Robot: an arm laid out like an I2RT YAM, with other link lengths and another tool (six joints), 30 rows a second.
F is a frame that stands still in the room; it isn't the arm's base.
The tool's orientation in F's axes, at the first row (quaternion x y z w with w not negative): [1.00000 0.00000 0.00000 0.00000]
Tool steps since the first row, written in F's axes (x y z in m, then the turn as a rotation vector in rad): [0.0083 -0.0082 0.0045 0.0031 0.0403 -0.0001]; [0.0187 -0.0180 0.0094 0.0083 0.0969 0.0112]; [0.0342 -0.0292 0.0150 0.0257 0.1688 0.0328]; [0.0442 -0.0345 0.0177 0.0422 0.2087 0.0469]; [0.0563 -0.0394 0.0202 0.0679 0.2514 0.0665]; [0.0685 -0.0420 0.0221 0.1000 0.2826 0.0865]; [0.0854 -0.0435 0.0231 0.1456 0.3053 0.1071]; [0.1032 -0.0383 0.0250 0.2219 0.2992 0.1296]
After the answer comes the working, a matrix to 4 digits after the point.
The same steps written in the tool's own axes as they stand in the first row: [0.0083 0.0082 -0.0045 0.0031 -0.0403 0.0001]; [0.0187 0.0180 -0.0094 0.0083 -0.0969 -0.0112]; [0.0342 0.0292 -0.0150 0.0257 -0.1688 -0.0328]; [0.0442 0.0345 -0.0177 0.0422 -0.2087 -0.0469]; [0.0563 0.0394 -0.0202 0.0679 -0.2514 -0.0665]; [0.0685 0.0420 -0.0221 0.1000 -0.2826 -0.0865]; [0.0854 0.0435 -0.0231 0.1456 -0.3053 -0.1071]; [0.1032 0.0383 -0.0250 0.2219 -0.2992 -0.1296]
The tool's axes in the first row as the columns of a matrix, in F's axes (rounded; the answer above uses it unrounded):
[1.0000 0.0000 0.0000]
[0.0000 -1.0000 0.0000]
[0.0000 0.0000 -1.0000]

